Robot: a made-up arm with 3 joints.
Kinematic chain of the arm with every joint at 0, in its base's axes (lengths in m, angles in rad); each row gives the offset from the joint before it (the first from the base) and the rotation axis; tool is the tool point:
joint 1: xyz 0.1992 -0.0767 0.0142 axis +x
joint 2: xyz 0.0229 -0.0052 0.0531 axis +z
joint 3: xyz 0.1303 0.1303 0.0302 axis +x
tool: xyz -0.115 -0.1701 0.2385
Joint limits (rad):
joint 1: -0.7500..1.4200
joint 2: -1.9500..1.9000
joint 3: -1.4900..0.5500
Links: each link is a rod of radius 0.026 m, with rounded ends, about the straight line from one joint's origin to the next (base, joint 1, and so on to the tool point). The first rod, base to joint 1, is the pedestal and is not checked.
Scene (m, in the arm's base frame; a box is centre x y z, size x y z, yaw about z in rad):
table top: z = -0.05
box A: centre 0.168 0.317 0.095 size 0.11 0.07 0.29 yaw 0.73
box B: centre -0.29 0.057 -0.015 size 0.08 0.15 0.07 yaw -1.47
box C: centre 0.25 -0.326 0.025 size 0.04 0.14 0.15 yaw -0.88
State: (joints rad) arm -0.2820 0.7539 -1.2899
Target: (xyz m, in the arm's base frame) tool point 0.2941 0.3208 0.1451
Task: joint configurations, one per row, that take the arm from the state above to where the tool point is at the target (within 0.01 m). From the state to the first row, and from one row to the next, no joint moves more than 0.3 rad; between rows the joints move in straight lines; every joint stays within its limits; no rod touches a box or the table.
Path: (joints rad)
1: -0.0205 0.7152 -1.0560
2: 0.2409 0.6765 -0.8222
3: 0.5024 0.6378 -0.5883
4: 0.2519 0.3741 -0.6604
5: 0.0014 0.1104 -0.7326
6: -0.2491 -0.1534 -0.8048
7: -0.4995 -0.4171 -0.8769
8: -0.7500 -0.6808 -0.9491
9: -0.7275 -0.4638 -0.9651
10: -0.7051 -0.2469 -0.9810

